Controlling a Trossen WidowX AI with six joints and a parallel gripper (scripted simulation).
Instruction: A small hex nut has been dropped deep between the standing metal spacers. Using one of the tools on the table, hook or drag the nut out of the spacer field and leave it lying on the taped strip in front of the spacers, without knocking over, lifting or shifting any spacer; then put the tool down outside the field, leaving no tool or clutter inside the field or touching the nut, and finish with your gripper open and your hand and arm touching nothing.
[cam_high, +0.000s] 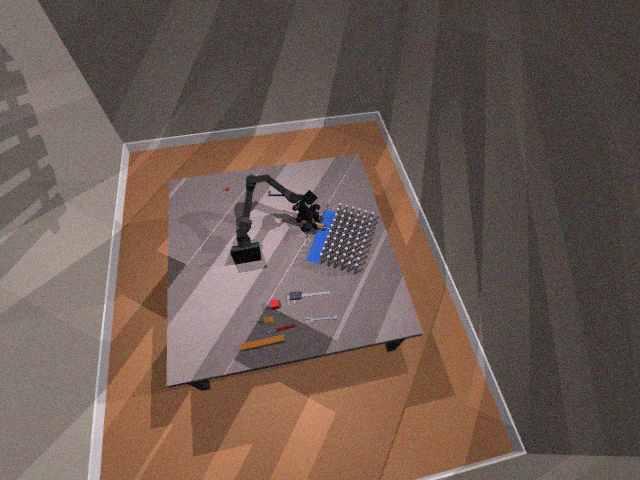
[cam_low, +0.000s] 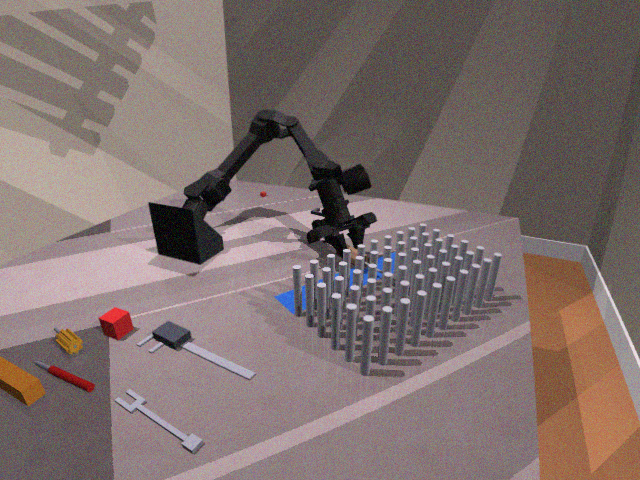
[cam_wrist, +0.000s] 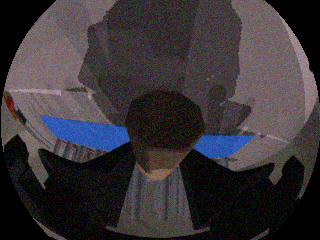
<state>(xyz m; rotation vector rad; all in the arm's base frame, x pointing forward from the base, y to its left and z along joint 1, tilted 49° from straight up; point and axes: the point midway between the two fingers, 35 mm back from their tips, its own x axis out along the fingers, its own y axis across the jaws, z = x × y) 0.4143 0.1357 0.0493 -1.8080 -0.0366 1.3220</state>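
The blue taped strip is 20 mm ahead of my gripper tip, 60 mm to the right of it and 20 mm below it. From my gripper tip the other things lie so: grey hook tool (60 mm behind, 570 mm to the right, 20 mm below); red cube (300 mm behind, 460 mm to the right); brown-handled tool (90 mm ahead, 40 mm to the right).
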